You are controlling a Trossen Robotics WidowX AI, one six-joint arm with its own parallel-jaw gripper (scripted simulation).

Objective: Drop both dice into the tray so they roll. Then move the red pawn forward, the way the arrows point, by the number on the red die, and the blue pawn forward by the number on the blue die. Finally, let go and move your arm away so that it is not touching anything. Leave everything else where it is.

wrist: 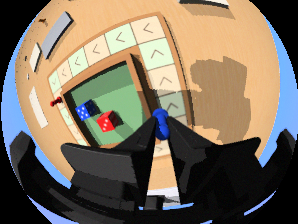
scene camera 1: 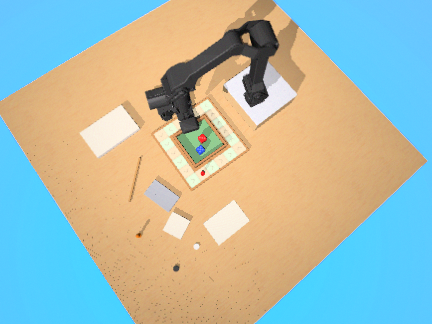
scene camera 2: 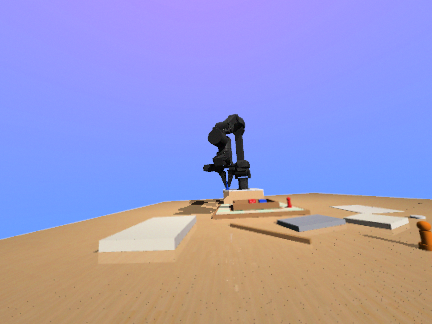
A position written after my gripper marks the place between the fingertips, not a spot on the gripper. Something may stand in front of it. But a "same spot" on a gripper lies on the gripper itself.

my gripper: wrist; scene camera 1 184, 116; scene camera 2
same spot on my gripper: (wrist: 227, 175) = (scene camera 2: 220, 169)
